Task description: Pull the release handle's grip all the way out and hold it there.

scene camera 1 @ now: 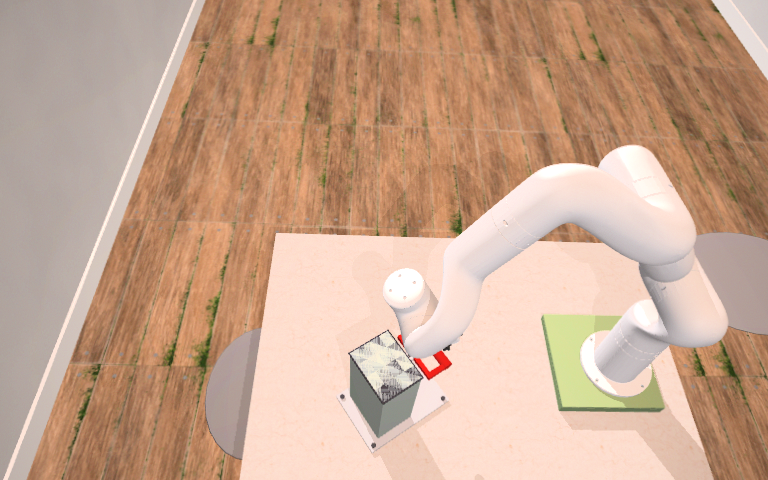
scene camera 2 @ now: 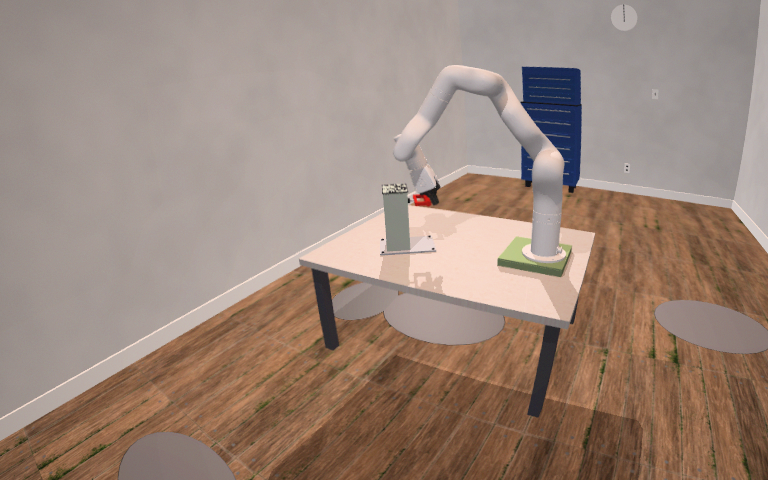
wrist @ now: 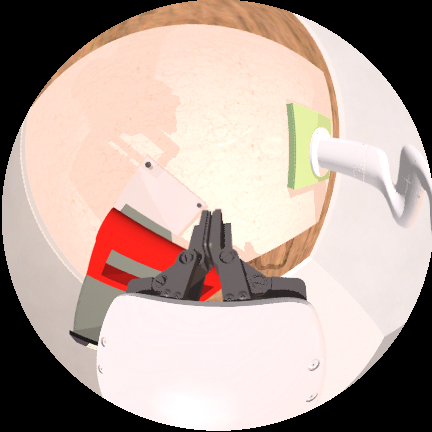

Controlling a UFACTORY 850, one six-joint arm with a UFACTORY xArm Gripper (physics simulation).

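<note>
The release handle's grip, a red rectangular frame (scene camera 1: 440,369) (scene camera 2: 428,200) (wrist: 135,240), stands out beside the upper part of a tall grey-green block (scene camera 1: 362,390) (scene camera 2: 396,223) (wrist: 90,307). How far it is pulled out is hard to tell, as the arm hides part of it. My gripper (wrist: 213,221) is shut with nothing between its fingers. In the wrist view its fingers cross in front of the right end of the red grip and hide part of it. In scene camera 2 the black gripper is close to the grip's right side. Contact cannot be told.
The block stands on a pale bolted plate (scene camera 1: 427,404) (scene camera 2: 421,244) (wrist: 165,200) on the table (scene camera 1: 317,283) (scene camera 2: 470,232). My arm's base sits on a green slab (scene camera 1: 560,362) (scene camera 2: 512,254) (wrist: 300,150) at the right. A blue cabinet (scene camera 2: 551,127) stands behind the table.
</note>
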